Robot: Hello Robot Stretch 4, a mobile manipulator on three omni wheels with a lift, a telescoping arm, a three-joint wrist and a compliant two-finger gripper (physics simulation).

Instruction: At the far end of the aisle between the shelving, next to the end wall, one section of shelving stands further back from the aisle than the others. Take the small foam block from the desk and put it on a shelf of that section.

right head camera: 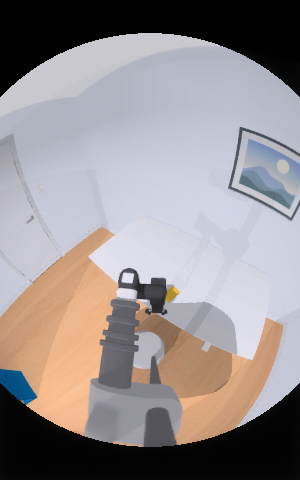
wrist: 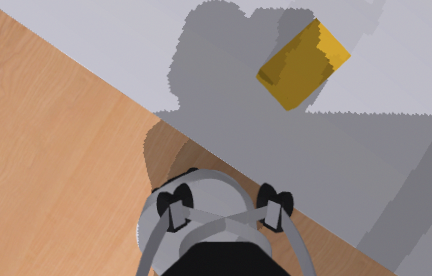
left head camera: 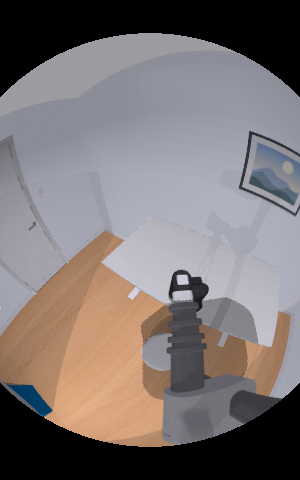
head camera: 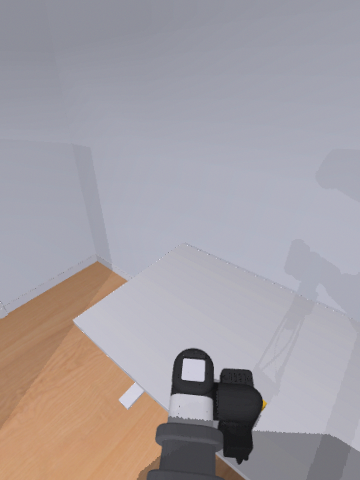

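Pixels of known places: gripper, fingertip midpoint: (wrist: 224, 199) (head camera: 222, 456); robot's base, link origin: (right head camera: 143, 348) (left head camera: 162, 350).
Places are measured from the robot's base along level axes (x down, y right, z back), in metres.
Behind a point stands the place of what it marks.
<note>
The yellow foam block (head camera: 264, 405) @(x -0.737, y 0.224, z -0.414 m) (right head camera: 172, 294) @(x -0.738, y 0.189, z -0.399 m) (wrist: 302, 65) @(x -0.738, y 0.174, z -0.408 m) lies on the white desk (head camera: 165, 300) @(x -0.693, y -0.142, z -0.848 m) (left head camera: 150, 250) @(x -0.693, y -0.110, z -0.812 m) (right head camera: 145, 245) @(x -0.692, y -0.024, z -0.848 m) (wrist: 100, 45) @(x -0.693, y -0.083, z -0.449 m), near its front edge. In the head camera view most of it is hidden behind the wrist. My gripper (right head camera: 156, 312) @(x -0.786, y 0.087, z -0.267 m) (wrist: 224, 199) @(x -0.786, y 0.087, z -0.267 m) points down, open and empty. In the wrist view its fingertips stand apart at the desk's front edge, below and to the left of the block, not touching it. The gripper's shadow falls over most of the block. The shelving and the aisle do not show.
A wall stands behind the desk, with a framed picture (left head camera: 272, 172) @(x -1.460, y 0.740, z -0.789 m) (right head camera: 267, 172) @(x -1.461, y 0.753, z -0.781 m) at the right. A door (left head camera: 15, 220) @(x -1.087, y -1.731, z -0.906 m) (right head camera: 15, 210) @(x -1.116, y -1.712, z -0.933 m) is at the left. A blue object (left head camera: 31, 399) (right head camera: 17, 385) shows at the lower left. A round grey-white shape (left head camera: 156, 352) @(x -0.187, y -0.059, z 0.006 m) (right head camera: 148, 350) @(x -0.187, y 0.054, z 0.004 m) is low beneath the arm.
</note>
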